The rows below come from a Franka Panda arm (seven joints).
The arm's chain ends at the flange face. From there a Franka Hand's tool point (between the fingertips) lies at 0.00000 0.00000 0.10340 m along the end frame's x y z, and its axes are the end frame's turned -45 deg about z.
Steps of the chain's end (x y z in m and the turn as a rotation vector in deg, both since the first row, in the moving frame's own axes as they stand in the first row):
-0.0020 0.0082 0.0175 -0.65 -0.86 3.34
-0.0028 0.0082 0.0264 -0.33 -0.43 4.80
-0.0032 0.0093 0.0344 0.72 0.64 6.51
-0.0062 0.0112 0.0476 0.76 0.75 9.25
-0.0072 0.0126 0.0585 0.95 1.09 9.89
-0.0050 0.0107 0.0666 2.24 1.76 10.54
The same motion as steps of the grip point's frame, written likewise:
-0.0091 0.0041 0.0175 0.15 -1.07 3.34
-0.0087 0.0037 0.0264 0.07 -0.54 4.80
-0.0071 0.0043 0.0344 0.06 0.96 6.51
-0.0104 0.0037 0.0476 0.01 1.07 9.25
-0.0114 0.0042 0.0585 -0.10 1.44 9.89
-0.0060 0.0039 0.0665 0.34 2.83 10.54

